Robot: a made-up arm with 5 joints. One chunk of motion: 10 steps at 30 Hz.
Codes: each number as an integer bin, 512 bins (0 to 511) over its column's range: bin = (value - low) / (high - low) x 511, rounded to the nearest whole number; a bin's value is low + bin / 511 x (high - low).
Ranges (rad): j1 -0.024..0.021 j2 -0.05..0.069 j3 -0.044..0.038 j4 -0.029..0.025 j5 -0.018..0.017
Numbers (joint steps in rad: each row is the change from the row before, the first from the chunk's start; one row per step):
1: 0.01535 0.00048 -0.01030 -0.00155 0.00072
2: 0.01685 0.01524 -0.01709 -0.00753 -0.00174
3: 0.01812 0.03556 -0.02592 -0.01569 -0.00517
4: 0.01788 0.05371 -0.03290 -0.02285 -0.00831
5: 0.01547 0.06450 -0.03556 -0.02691 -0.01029
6: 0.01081 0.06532 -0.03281 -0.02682 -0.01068
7: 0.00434 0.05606 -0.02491 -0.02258 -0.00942
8: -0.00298 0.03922 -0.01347 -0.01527 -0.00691
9: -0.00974 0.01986 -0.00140 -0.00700 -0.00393
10: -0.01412 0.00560 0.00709 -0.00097 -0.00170
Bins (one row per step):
1: 447 217 210 260 273
2: 464 280 168 203 237
3: 478 367 113 126 187
4: 476 445 69 58 141
5: 448 492 53 20 113
6: 395 495 70 21 107
7: 322 455 119 61 125
8: 239 383 190 130 162
9: 162 300 265 208 205
10: 112 239 318 265 238

